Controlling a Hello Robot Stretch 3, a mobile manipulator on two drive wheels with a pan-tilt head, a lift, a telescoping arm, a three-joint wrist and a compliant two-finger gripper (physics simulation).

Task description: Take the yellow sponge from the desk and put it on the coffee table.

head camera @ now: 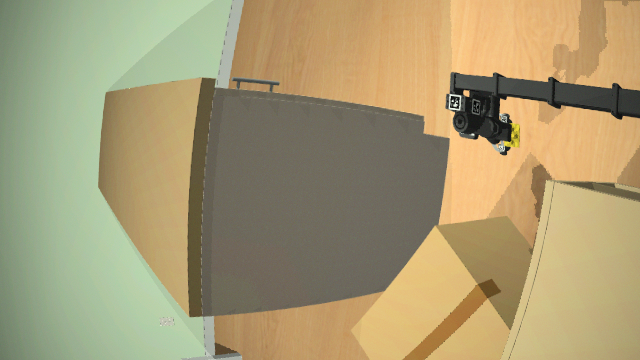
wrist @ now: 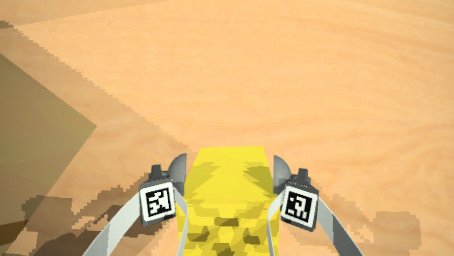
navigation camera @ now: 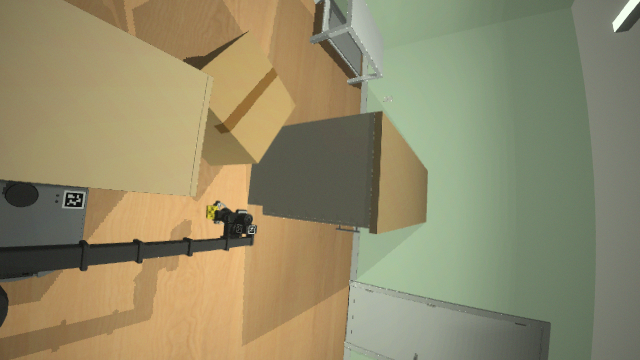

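Pixels of known places: gripper, fingertip midpoint: (wrist: pixel 229 173); robot's base, origin of the base link: (navigation camera: pixel 22 193).
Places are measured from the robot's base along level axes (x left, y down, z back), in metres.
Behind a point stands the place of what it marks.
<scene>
The yellow sponge (head camera: pixel 515 135) @(x -0.617, y -0.250, z 0.022 m) (navigation camera: pixel 211 212) @(x -0.622, y -0.253, z 0.022 m) (wrist: pixel 227 215) @(x -0.639, y -0.262, z 0.021 m) is between the two fingers of my gripper (head camera: pixel 506 134) @(x -0.665, y -0.221, z 0.021 m) (navigation camera: pixel 216 212) @(x -0.665, y -0.221, z 0.021 m) (wrist: pixel 229 173) @(x -0.665, y -0.221, z 0.021 m), which is shut on it. The sponge sticks out past the fingertips and is held in the air above the wooden floor. A low white table (navigation camera: pixel 367 35) @(x -1.929, y -0.450, z -1.810 m) with a lower shelf, which looks like the coffee table, stands against the green wall at the top of the navigation view, well away from my gripper. I cannot tell which piece of furniture is the desk.
A large grey unit (head camera: pixel 325 200) @(x -1.046, y -0.514, z -0.227 m) (navigation camera: pixel 315 175) @(x -1.045, y -0.542, z -0.216 m) with a wooden top stands by the wall beyond my gripper. A taped cardboard box (head camera: pixel 440 290) @(x -0.680, y -0.406, z -0.385 m) (navigation camera: pixel 255 95) @(x -0.676, y -0.407, z -0.552 m) (wrist: pixel 35 125) @(x -0.717, y -0.120, z -0.246 m) and a pale wooden cabinet (head camera: pixel 580 280) @(x -0.230, y -0.611, z -0.196 m) (navigation camera: pixel 100 110) @(x -0.093, y -0.611, z -0.218 m) stand beside my arm. A grey door (navigation camera: pixel 440 320) @(x -2.849, y -1.130, z 1.131 m) is at the wall.
</scene>
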